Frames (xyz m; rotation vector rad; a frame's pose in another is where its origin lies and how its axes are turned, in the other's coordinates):
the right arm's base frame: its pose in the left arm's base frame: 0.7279 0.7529 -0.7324 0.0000 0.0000 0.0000
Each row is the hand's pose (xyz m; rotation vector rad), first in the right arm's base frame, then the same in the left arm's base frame.
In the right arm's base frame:
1: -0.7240 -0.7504 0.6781 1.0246 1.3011 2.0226
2: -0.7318 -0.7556 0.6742 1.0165 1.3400 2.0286
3: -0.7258 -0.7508 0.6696 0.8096 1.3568 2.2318
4: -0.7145 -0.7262 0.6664 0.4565 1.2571 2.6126
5: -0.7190 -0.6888 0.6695 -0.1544 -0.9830 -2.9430
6: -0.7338 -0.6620 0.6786 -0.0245 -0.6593 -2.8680
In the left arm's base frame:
1: 0.0039 0.0025 -0.0543 1.0246 1.3011 2.0226
2: -0.0039 -0.0027 -0.0582 1.0165 1.3400 2.0286
3: 0.0021 0.0021 -0.0628 0.8096 1.3568 2.2318
4: 0.0134 0.0267 -0.0660 0.4565 1.2571 2.6126
5: 0.0089 0.0641 -0.0629 -0.1544 -0.9830 -2.9430
6: -0.0059 0.0909 -0.0538 -0.0245 -0.6593 -2.8680

